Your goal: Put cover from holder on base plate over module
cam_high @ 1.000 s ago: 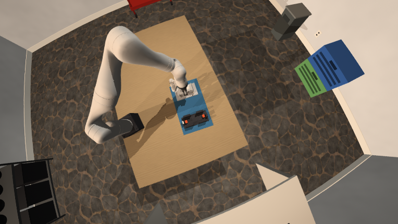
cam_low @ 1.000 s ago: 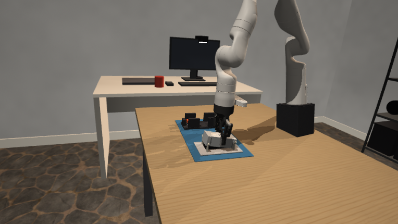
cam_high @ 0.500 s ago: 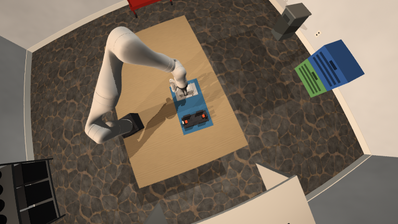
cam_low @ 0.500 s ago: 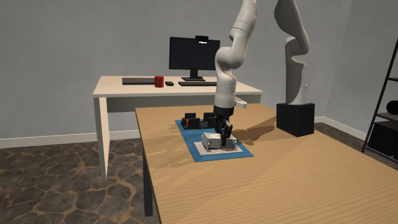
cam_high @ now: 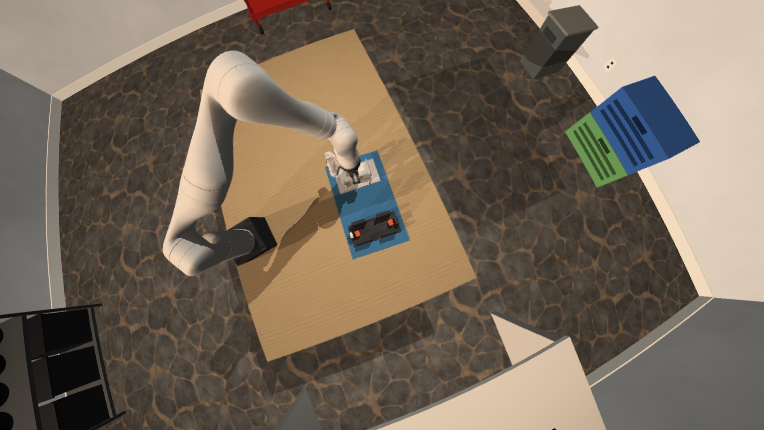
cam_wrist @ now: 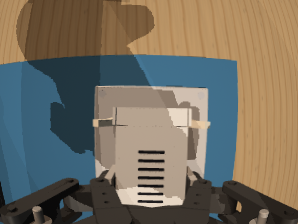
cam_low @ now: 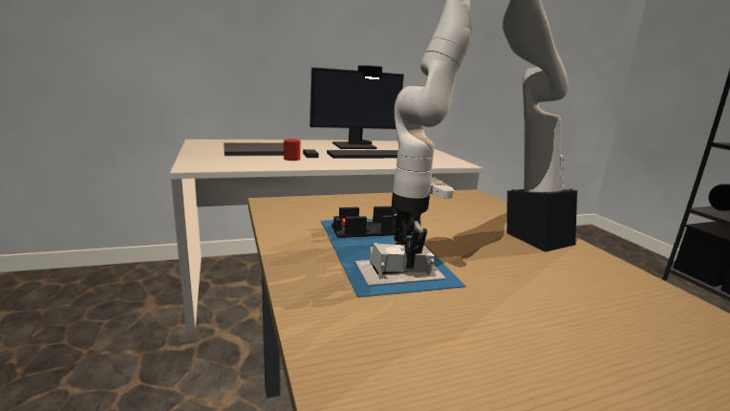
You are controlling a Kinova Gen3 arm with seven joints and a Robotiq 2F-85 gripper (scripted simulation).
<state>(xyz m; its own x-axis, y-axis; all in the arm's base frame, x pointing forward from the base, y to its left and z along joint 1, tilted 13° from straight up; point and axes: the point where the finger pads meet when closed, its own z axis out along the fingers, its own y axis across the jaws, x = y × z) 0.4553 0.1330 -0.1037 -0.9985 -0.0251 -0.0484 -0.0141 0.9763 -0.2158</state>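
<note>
The cover lies 10 mm below my hand.
</note>
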